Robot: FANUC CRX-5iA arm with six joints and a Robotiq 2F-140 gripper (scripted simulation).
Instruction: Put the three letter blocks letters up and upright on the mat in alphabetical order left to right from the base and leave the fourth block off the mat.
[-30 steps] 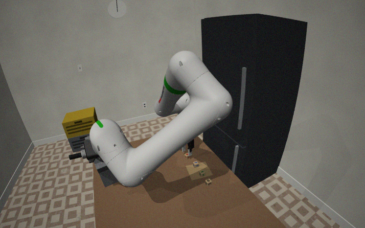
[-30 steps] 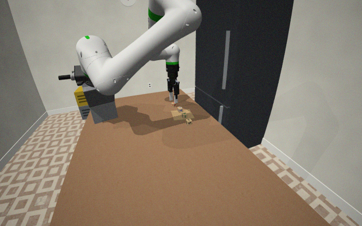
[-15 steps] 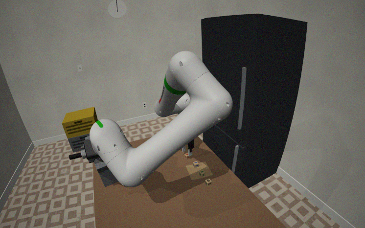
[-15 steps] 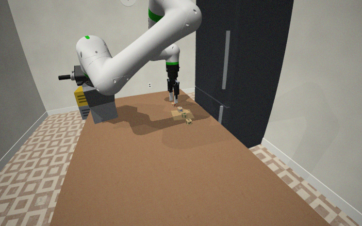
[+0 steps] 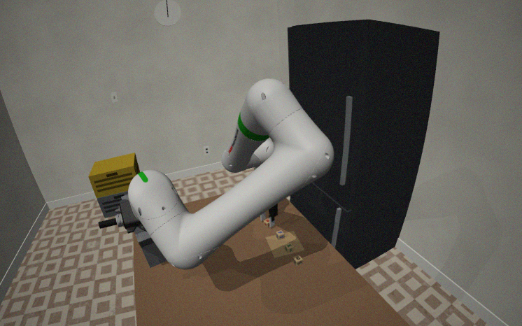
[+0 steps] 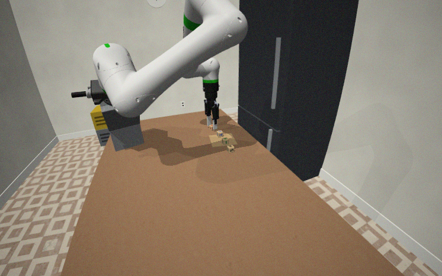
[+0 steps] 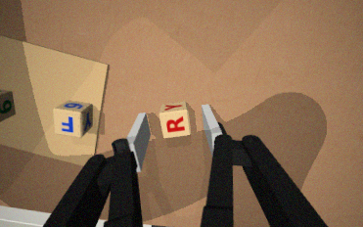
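Now: hand 30 mm above the R block. Round my hand: F block 110 mm to the right, 30 mm below; tan mat 10 mm behind, 160 mm to the right, 50 mm below; X block 20 mm behind, 210 mm to the right, 30 mm below.
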